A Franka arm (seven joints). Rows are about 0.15 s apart.
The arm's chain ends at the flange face. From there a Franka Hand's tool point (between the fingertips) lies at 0.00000 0.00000 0.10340 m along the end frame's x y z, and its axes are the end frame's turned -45 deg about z.
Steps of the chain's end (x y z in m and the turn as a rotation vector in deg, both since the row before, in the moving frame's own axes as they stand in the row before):
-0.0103, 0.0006, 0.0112, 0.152, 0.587, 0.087
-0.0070, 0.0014, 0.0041, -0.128, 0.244, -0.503
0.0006, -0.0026, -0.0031, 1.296, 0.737, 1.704
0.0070, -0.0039, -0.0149, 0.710, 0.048, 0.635
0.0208, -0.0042, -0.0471, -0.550, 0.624, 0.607
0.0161, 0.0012, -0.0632, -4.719, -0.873, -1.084
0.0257, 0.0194, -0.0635, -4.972, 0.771, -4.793
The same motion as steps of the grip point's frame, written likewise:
-0.0068, -0.0063, 0.0112, -0.308, 0.523, 0.087
-0.0058, -0.0035, 0.0041, -0.263, 0.082, -0.503
0.0049, -0.0021, -0.0031, 0.395, 1.438, 1.704
0.0087, 0.0014, -0.0149, 0.468, 0.536, 0.635
0.0178, 0.0132, -0.0471, -0.830, 0.052, 0.607
0.0035, 0.0172, -0.0636, -2.720, -3.954, -1.084
-0.0006, 0.0394, -0.0639, -4.061, -2.971, -4.793

